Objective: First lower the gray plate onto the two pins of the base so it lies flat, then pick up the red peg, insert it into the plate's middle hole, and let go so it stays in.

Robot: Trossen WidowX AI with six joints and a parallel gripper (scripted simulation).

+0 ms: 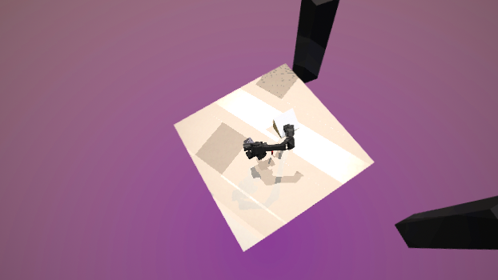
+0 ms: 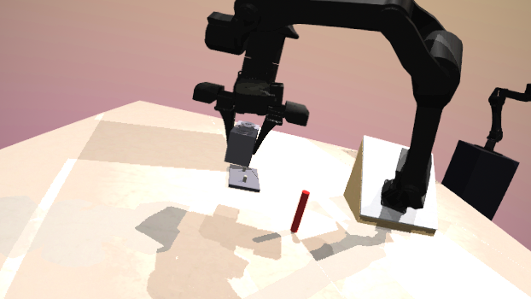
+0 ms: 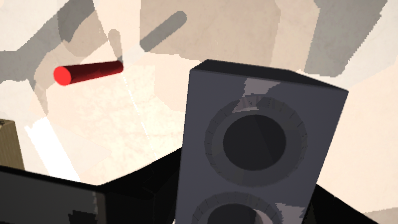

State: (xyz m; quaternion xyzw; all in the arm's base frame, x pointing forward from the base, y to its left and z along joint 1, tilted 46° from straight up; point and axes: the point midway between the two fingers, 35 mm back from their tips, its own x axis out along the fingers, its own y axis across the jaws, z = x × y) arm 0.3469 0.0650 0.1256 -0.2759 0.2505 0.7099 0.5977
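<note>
My gripper tip is now 13 cm past the red peg, 8 cm above it and 1 cm to the right of it. From my gripper tip the other things lie so: gray plate: 3 cm above.
</note>
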